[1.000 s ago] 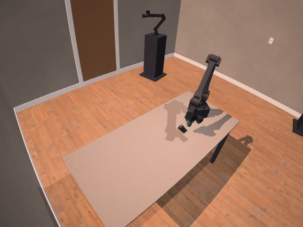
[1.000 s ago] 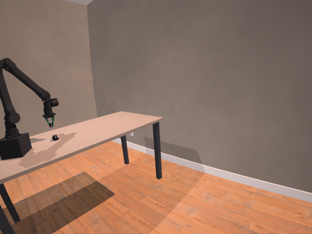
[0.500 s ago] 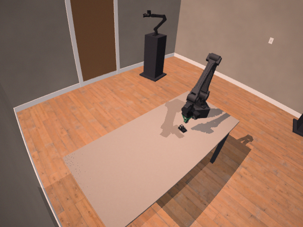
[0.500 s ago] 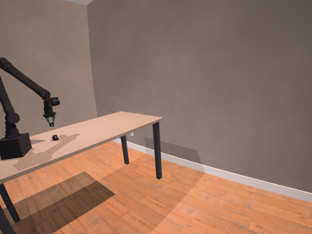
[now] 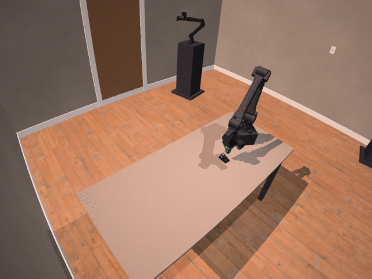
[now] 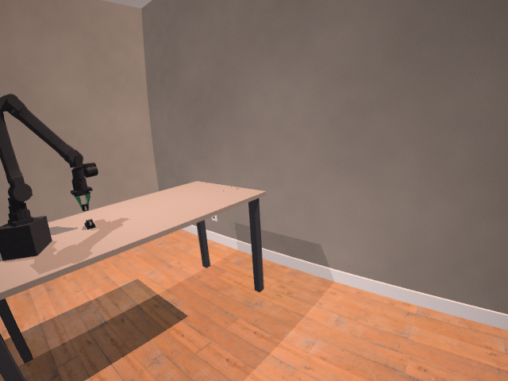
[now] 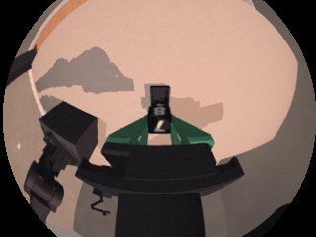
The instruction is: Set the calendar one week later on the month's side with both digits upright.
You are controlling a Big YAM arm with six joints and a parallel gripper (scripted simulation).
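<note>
My gripper is now 2 cm to the left of the dark calendar tray and 10 cm above it.
</note>
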